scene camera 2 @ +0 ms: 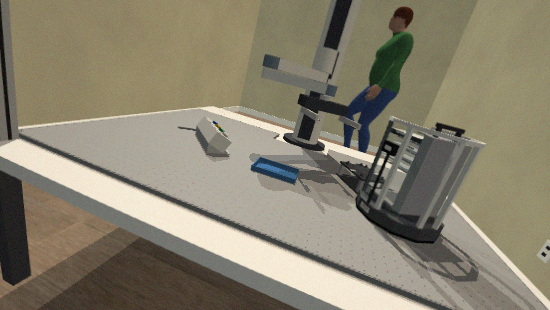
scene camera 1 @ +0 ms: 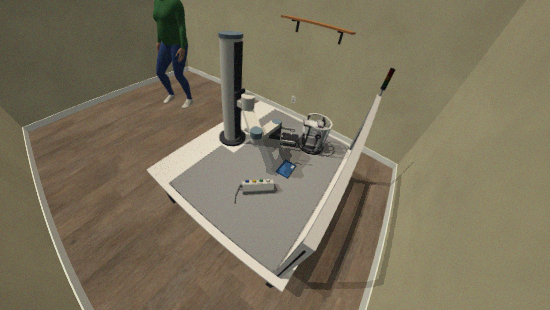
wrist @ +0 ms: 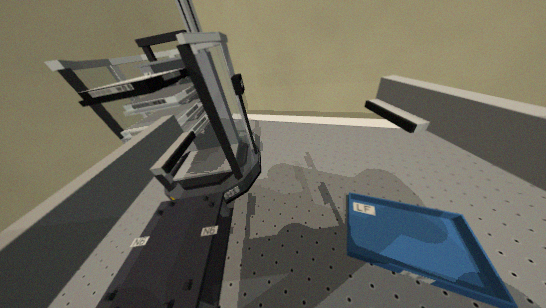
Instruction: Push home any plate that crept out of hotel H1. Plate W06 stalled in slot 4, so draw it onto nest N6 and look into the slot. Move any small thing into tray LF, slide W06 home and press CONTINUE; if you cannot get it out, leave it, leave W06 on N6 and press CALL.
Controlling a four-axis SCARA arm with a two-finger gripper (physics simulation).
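Places are measured from the arm's base along level axes (x right, y back, z down), in metres.
Pixels of known places: gripper, fingertip midpoint: [scene camera 2: 338, 122] [scene camera 1: 295, 136] [wrist: 276, 109]; arm's base at its link origin: [scene camera 2: 303, 143] [scene camera 1: 232, 137].
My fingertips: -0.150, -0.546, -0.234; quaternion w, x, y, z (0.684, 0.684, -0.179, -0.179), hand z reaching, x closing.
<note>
Ahead of a thing's pixels: the offset from my fingertips to its top centre, as dx, dy, dz. "spot": to the spot under its first point.
Hotel H1 @(-0.252, -0.086, -0.088) [scene camera 1: 311, 149] [scene camera 2: 400, 229] [wrist: 212, 110] stands at the bench's back, with several pale plates stacked inside. In the wrist view a dark-edged upper plate @(-0.223, -0.030, -0.033) [wrist: 120, 90] reaches farther left than those below; labels are too small to read, so I cannot tell which is W06. Dark nest N6 @(-0.148, +0.098, +0.152) [scene camera 1: 289, 138] [wrist: 175, 250] lies before the hotel with no plate on it. Blue tray LF @(+0.156, -0.057, +0.204) [scene camera 1: 286, 169] [scene camera 2: 275, 170] [wrist: 380, 230] looks empty. My gripper [scene camera 2: 330, 119] [wrist: 276, 109] is open and empty, raised above the bench near N6. The slot interiors are mostly hidden.
The button box @(+0.453, +0.007, +0.138) [scene camera 1: 258, 187] [scene camera 2: 212, 136], with coloured buttons on top, stands beyond the tray. The arm's column [scene camera 1: 231, 90] rises at the bench edge. A long white barrier [scene camera 1: 340, 185] with a stack light @(spot: -0.511, -0.443, -0.537) [scene camera 1: 388, 79] lines one side. A person [scene camera 1: 171, 50] [scene camera 2: 390, 70] stands behind the column.
</note>
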